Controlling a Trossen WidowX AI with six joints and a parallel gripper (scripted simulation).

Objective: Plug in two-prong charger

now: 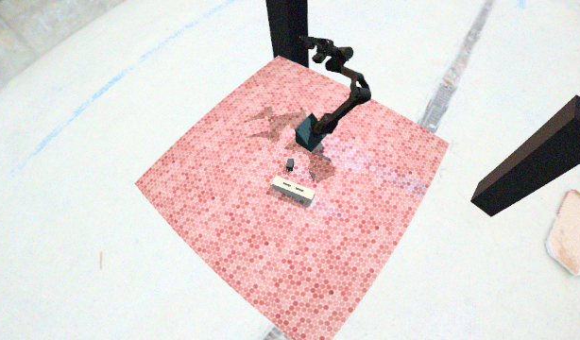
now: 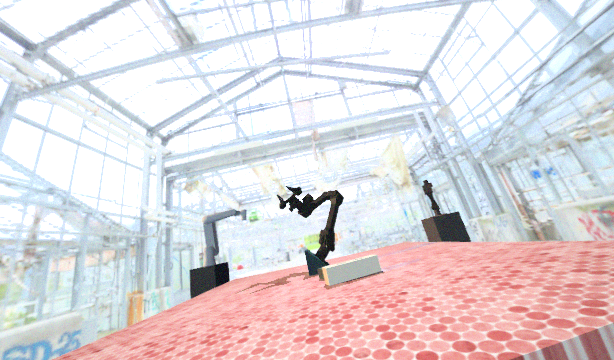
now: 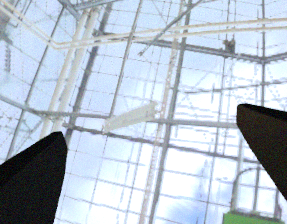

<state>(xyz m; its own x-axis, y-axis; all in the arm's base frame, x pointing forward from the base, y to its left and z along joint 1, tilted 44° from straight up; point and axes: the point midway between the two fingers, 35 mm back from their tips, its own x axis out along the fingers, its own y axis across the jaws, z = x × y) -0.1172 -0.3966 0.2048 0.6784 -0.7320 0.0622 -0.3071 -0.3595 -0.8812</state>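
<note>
My gripper tip is now 35 cm short of the black two-prong charger, 19 cm to the right of it and 48 cm above it.
</note>
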